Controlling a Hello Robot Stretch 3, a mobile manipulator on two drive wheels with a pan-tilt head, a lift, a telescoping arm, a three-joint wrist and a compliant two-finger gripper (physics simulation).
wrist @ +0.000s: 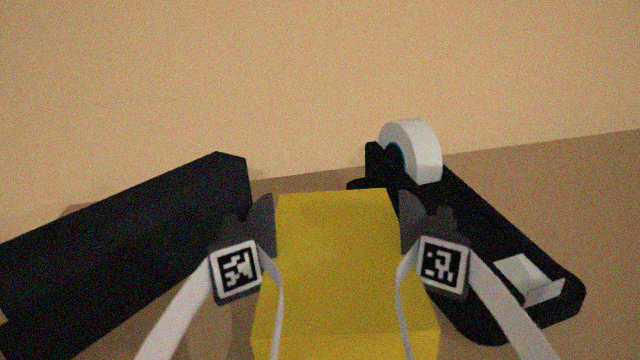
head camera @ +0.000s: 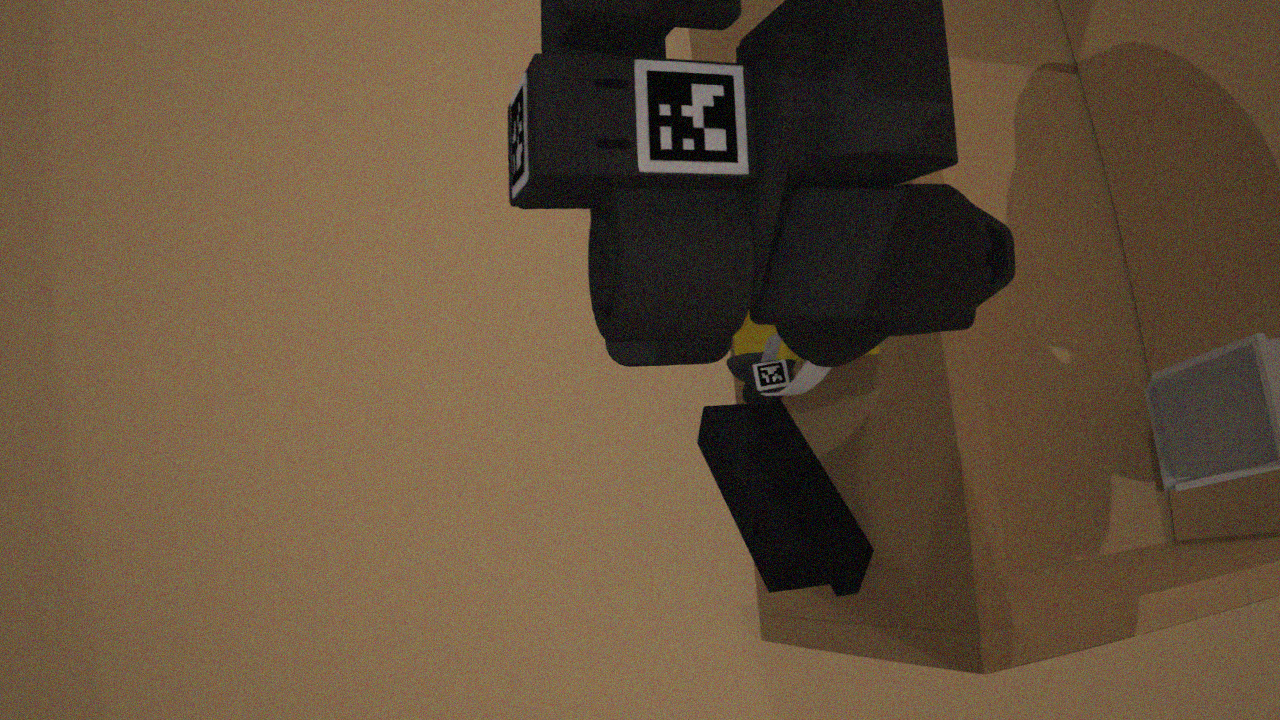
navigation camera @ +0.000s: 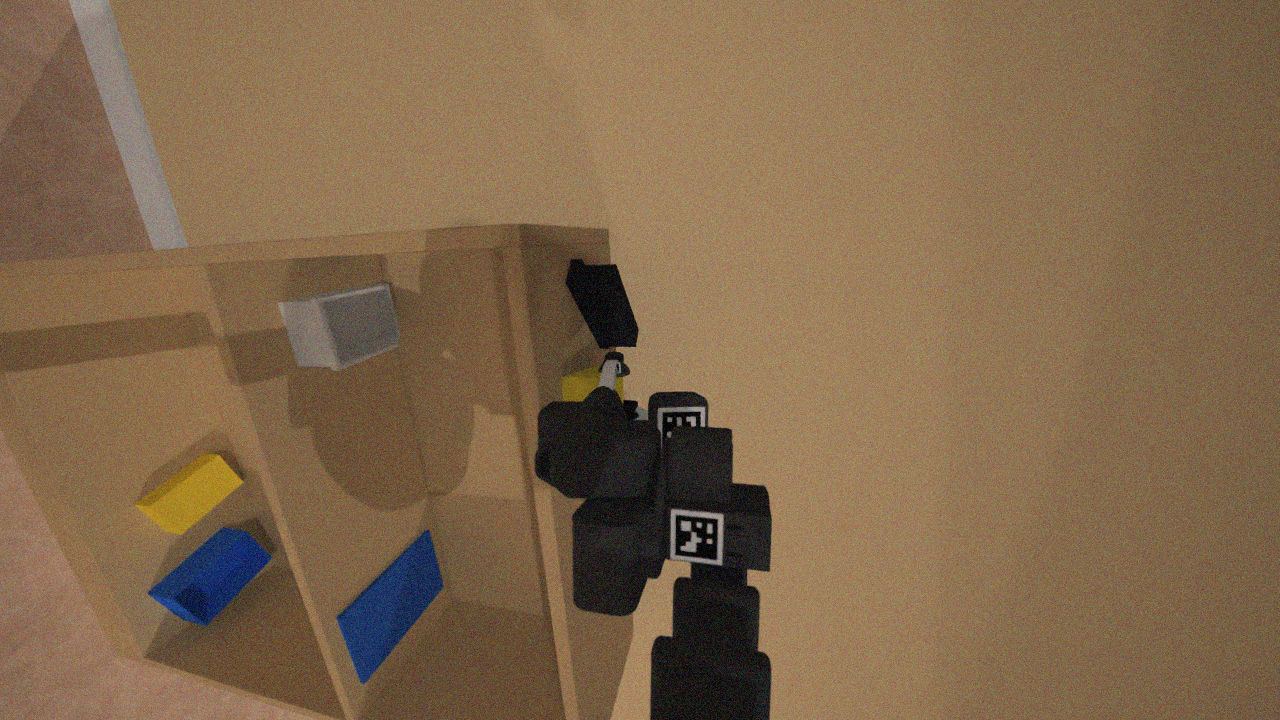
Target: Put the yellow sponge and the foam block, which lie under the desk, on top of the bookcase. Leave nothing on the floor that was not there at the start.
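Frame: origin at the robot's base, x ahead, y left, z up, level; centimetres.
Where they show: gripper, fingertip midpoint: (wrist: 335,218).
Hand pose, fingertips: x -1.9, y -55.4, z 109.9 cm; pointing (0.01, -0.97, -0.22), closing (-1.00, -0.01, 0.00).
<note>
After its pixels a point has its place.
My gripper (head camera: 768,358) (navigation camera: 621,388) {x -1.9, y -55.4, z 110.0 cm} (wrist: 335,218) {x -1.9, y -55.4, z 110.0 cm} is shut on the yellow sponge (head camera: 751,336) {x -0.3, y -54.6, z 110.5 cm} (navigation camera: 580,385) {x 0.0, y -47.4, z 108.2 cm} (wrist: 345,295) {x -2.3, y -49.3, z 110.5 cm}, with one fingertip on each side of it in the wrist view. It holds the sponge at the top of the bookcase (head camera: 904,555) {x 11.4, y -45.1, z 106.0 cm} (navigation camera: 550,268) {x 12.7, y -44.4, z 106.0 cm} (wrist: 590,200) {x -21.3, y -62.9, z 106.0 cm}, between a black block-shaped object and a black tape dispenser. Whether the sponge touches the top is hidden. The wrist covers part of the sponge in the head and navigation views. The foam block cannot be made out for certain.
The black block-shaped object (head camera: 783,501) {x 9.3, y -52.7, z 109.6 cm} (navigation camera: 604,304) {x 9.5, y -52.4, z 109.4 cm} (wrist: 135,230) {x 8.4, y -54.1, z 110.4 cm} and the tape dispenser (wrist: 500,240) {x -10.5, y -54.8, z 108.7 cm} stand close beside the fingers. The bookcase shelves hold a grey bin (head camera: 1212,411) {x 7.3, y -58.4, z 65.6 cm} (navigation camera: 358,326) {x 7.0, y -58.1, z 65.6 cm}, a yellow block (navigation camera: 192,492) {x -27.8, y -63.0, z 14.5 cm}, a blue bin (navigation camera: 210,573) {x -48.9, y -67.5, z 10.2 cm} and a flat blue object (navigation camera: 391,608) {x -44.3, y -63.0, z 65.2 cm}. A wall is behind.
</note>
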